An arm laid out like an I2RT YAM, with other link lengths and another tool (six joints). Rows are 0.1 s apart.
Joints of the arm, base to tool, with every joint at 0 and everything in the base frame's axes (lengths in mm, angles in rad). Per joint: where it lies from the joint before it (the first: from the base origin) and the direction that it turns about. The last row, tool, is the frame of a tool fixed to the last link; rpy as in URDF.
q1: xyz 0 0 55.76 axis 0 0 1
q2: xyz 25.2 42.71 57.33 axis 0 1 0
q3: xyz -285.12 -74.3 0 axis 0 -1 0
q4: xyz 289.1 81.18 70.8 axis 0 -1 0
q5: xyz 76.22 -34.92 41.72 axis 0 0 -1
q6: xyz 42.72 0 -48.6 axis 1 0 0
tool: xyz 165 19 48 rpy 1.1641 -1.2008 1.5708
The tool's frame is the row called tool.
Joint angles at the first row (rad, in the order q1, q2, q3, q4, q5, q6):
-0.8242, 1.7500, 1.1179, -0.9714, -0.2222, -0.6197
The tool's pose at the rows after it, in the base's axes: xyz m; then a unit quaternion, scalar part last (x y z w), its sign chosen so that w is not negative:
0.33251 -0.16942 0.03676 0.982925 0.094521 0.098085 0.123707
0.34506 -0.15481 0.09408 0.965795 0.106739 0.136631 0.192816
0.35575 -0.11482 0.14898 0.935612 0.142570 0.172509 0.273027
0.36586 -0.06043 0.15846 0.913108 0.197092 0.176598 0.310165
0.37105 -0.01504 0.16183 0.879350 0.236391 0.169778 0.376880
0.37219 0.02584 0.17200 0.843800 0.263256 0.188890 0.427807
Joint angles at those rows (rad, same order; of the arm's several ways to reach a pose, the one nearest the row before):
-0.7467, 1.6863, 1.1408, -1.0424, -0.2180, -0.6052
-0.6624, 1.5066, 1.1446, -1.0588, -0.1688, -0.5465
-0.4805, 1.3277, 1.1484, -1.0721, -0.0467, -0.4584
-0.2485, 1.2892, 1.1488, -1.0809, 0.0864, -0.3630
0.0132, 1.2892, 1.1484, -1.0878, 0.3050, -0.2226
0.2245, 1.2892, 1.1481, -1.0931, 0.4698, -0.1139

